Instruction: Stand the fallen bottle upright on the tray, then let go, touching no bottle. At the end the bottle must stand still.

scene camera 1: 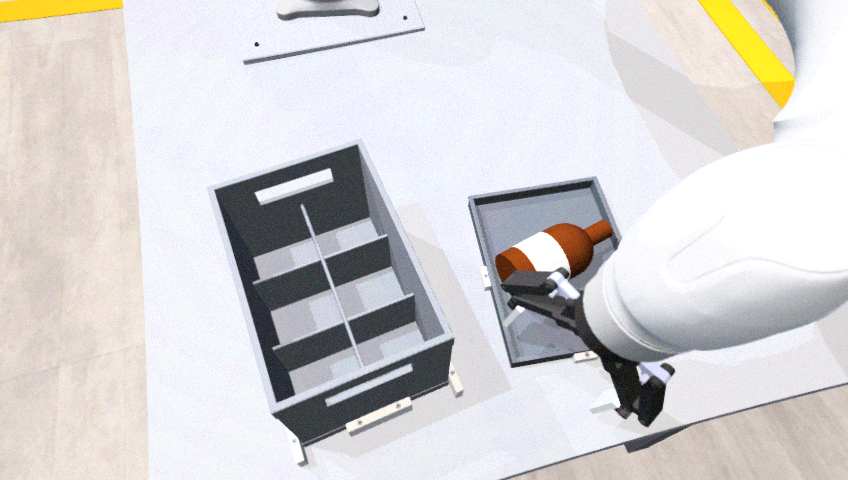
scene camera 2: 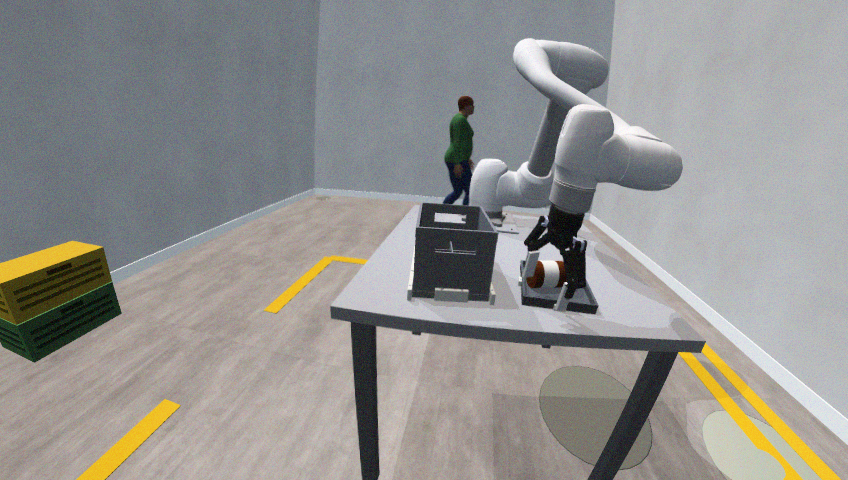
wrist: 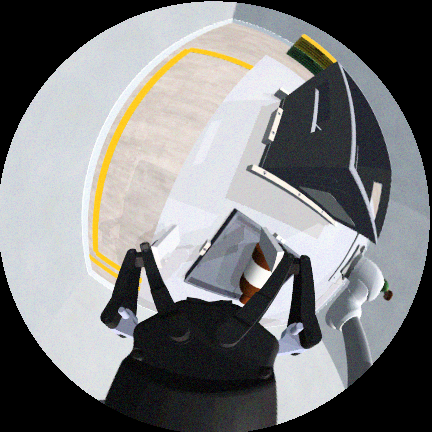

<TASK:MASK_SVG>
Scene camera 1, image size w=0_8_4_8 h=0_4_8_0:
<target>gripper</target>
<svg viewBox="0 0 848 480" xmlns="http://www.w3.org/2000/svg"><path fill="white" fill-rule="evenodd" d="M500 284L505 292L512 295L511 299L507 302L507 306L513 312L502 323L506 328L525 309L554 319L558 326L573 331L593 353L600 357L604 370L610 373L614 388L603 391L588 410L592 414L614 409L619 416L627 419L633 412L638 415L638 421L643 426L649 427L663 410L667 382L676 372L670 364L663 363L659 365L657 362L642 363L631 361L615 354L604 346L592 332L587 322L583 302L585 290L575 290L568 283L569 272L563 267L555 271L515 270Z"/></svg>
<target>brown bottle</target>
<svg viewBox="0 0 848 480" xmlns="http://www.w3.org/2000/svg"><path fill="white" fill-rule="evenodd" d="M612 228L605 220L600 220L585 229L570 223L553 225L496 255L495 265L498 275L503 282L515 270L555 271L563 267L569 272L569 277L567 278L569 281L589 267L594 254L593 246L610 238L613 235Z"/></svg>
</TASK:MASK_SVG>
